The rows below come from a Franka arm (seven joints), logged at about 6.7 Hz.
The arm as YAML. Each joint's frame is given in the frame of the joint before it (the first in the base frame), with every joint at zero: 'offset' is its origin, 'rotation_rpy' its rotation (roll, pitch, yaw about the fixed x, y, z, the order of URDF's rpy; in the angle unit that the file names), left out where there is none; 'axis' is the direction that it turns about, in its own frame. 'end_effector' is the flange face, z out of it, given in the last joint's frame.
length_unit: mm
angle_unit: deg
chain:
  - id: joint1
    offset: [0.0, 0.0, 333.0]
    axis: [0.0, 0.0, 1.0]
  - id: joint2
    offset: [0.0, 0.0, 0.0]
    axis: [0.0, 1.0, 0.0]
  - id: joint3
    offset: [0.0, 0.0, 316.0]
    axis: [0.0, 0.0, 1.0]
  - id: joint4
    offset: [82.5, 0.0, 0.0]
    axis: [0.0, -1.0, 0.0]
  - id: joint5
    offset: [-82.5, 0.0, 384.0]
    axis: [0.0, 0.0, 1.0]
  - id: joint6
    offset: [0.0, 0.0, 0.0]
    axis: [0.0, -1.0, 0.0]
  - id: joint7
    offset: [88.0, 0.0, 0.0]
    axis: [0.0, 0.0, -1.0]
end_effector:
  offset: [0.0, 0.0, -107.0]
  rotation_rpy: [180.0, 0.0, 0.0]
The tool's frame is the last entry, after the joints.
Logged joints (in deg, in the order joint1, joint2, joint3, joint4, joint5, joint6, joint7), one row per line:
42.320, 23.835, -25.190, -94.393, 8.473, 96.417, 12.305
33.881, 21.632, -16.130, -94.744, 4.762, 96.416, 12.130
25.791, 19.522, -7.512, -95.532, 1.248, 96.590, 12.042
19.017, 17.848, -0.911, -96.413, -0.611, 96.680, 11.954
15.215, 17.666, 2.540, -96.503, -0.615, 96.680, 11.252
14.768, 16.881, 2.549, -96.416, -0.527, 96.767, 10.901
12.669, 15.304, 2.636, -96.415, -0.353, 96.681, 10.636
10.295, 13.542, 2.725, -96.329, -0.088, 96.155, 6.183
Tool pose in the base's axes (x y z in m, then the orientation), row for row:
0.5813, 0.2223, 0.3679, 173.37, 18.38, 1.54
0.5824, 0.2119, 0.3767, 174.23, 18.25, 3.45
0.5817, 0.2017, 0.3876, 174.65, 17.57, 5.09
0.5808, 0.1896, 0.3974, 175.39, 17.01, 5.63
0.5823, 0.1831, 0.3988, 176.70, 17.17, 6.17
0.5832, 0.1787, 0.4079, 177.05, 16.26, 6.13
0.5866, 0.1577, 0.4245, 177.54, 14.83, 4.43
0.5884, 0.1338, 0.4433, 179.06, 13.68, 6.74
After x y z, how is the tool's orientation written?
As angles about the fixed x, y, z axes (roll, pitch, yaw), in degrees.
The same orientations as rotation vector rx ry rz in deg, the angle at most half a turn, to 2 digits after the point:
170.96, 3.90, -27.53
171.48, 6.55, -27.29
171.73, 8.88, -26.19
172.49, 9.52, -25.46
173.60, 10.11, -25.94
174.20, 9.97, -24.65
175.38, 7.27, -22.68
176.70, 10.58, -21.11

